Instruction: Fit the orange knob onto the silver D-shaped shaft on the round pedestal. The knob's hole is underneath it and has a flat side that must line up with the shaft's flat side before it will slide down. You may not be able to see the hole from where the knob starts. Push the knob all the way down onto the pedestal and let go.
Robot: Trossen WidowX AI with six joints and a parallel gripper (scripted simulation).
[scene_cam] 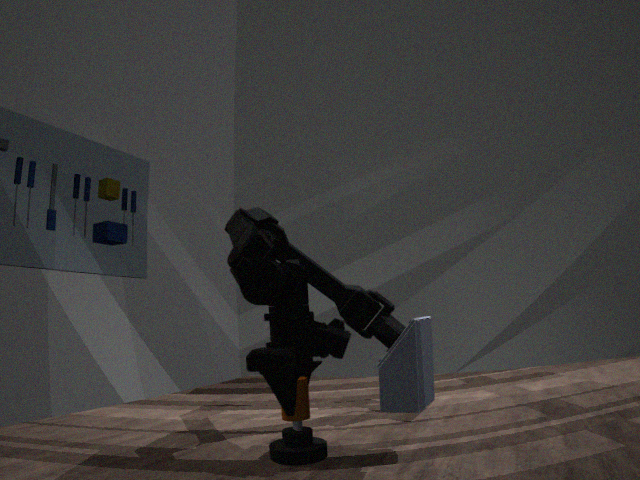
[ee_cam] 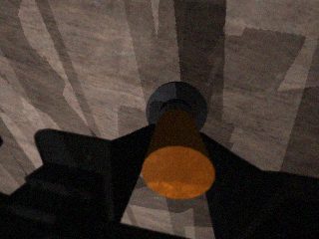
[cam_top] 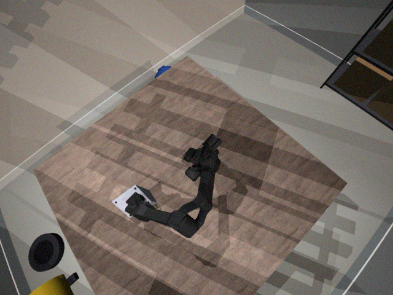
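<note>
The orange knob lies 30 mm above my gripper tip. The rest, counted from my gripper tip: round black pedestal 40 mm below.
</note>
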